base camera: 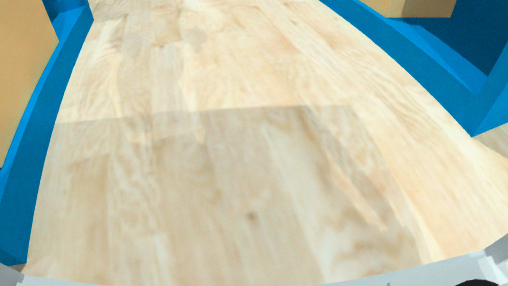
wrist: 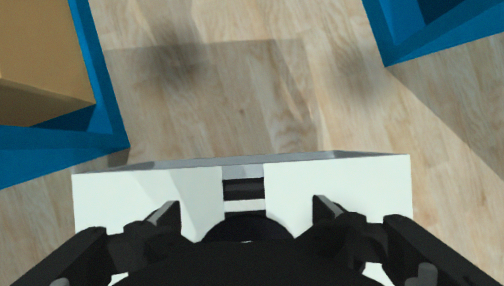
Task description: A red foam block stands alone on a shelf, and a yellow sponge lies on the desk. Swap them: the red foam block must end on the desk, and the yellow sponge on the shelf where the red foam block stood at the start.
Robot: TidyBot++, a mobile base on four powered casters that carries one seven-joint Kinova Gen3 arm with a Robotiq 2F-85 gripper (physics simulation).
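Note:
My gripper is open, with its two black fingers wide apart above the white top of the robot's own base in the wrist view. No object shows between the fingers. The red foam block and the yellow sponge do not show in either view, and neither do the shelf spot and the desk as far as I can tell.
A blue open-sided unit with a tan box stands at the left. Another blue unit stands at the right, with a tan box in the base camera view. Wooden floor runs between them.

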